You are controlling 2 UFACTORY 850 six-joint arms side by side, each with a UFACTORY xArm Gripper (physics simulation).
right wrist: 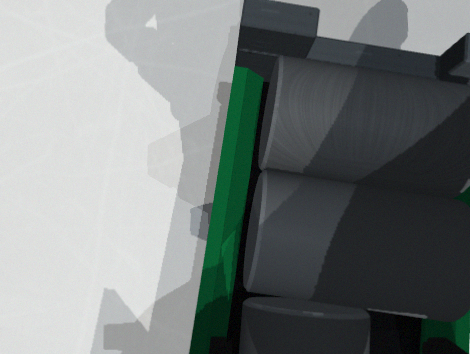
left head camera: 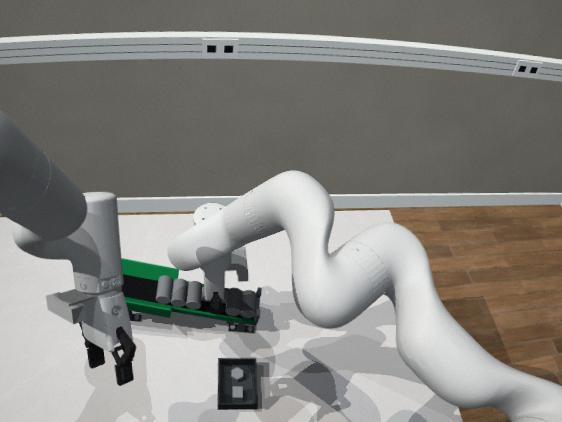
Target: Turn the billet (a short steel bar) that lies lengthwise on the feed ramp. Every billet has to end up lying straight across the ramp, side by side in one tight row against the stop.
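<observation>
The feed ramp (left head camera: 145, 306) (right wrist: 235, 150) has green sides and a dark stop (left head camera: 258, 306) (right wrist: 380, 54) at its right end. Two dark billets (left head camera: 248, 303) (right wrist: 380, 240) lie across it, side by side at the stop. The lengthwise billet (right wrist: 305, 332) points end-on at them in the right wrist view; in the head view it is mostly hidden behind the right gripper. Three grey billets (left head camera: 180, 292) lie across the ramp farther left. My right gripper (left head camera: 217, 305) (right wrist: 330, 346) is open, its fingers low on either side of the lengthwise billet. My left gripper (left head camera: 110, 366) is open and empty, left of the ramp's front.
A dark tray (left head camera: 220, 385) with two small grey pieces, a hexagonal and a square one, stands on the white table (left head camera: 175, 360) in front of the ramp. The right arm (left head camera: 320, 280) reaches over the table's right part and the ramp. The left arm (left head camera: 97, 250) covers the ramp's left end.
</observation>
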